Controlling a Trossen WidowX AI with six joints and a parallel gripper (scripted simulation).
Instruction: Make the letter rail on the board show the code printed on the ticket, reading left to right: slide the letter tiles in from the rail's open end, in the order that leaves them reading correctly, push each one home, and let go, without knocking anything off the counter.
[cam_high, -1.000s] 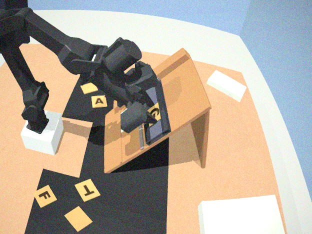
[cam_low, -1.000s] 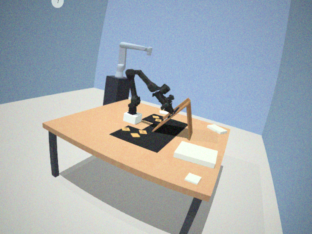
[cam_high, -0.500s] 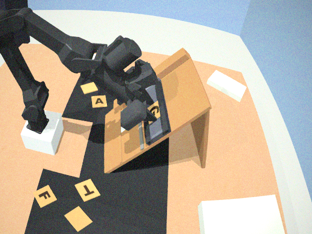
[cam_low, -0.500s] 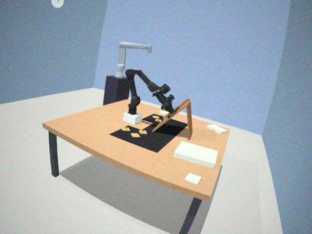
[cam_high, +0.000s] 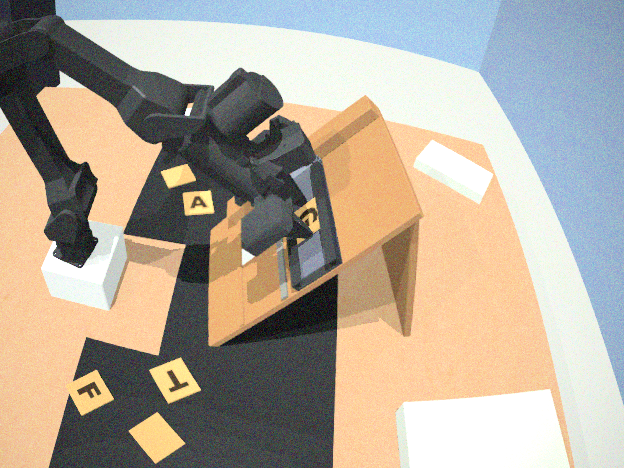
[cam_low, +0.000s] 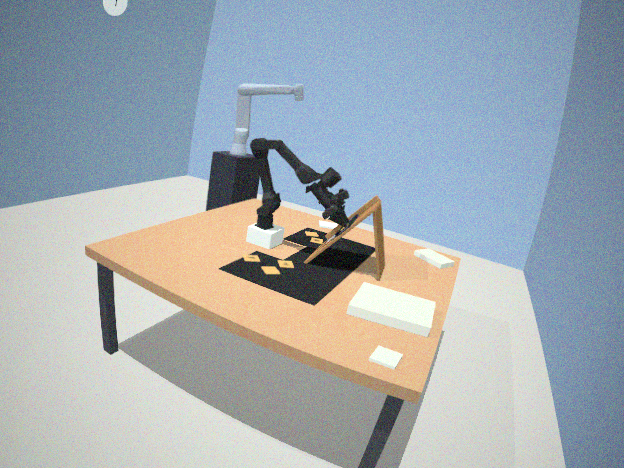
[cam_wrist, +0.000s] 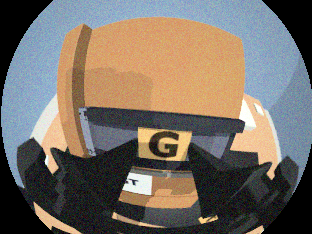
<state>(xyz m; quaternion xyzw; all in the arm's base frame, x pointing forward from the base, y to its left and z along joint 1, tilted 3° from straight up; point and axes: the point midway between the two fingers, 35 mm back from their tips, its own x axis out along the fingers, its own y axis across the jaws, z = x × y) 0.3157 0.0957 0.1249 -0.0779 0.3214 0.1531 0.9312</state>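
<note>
My gripper tip is 7 cm past the white ticket, 3 cm to the right of it and 7 cm above it. Also, from my gripper tip: black mat 14 cm behind, 6 cm to the right, 17 cm below; then large white slab 36 cm ahead, 22 cm to the right, 15 cm below; then g tile right at my gripper tip.
</note>
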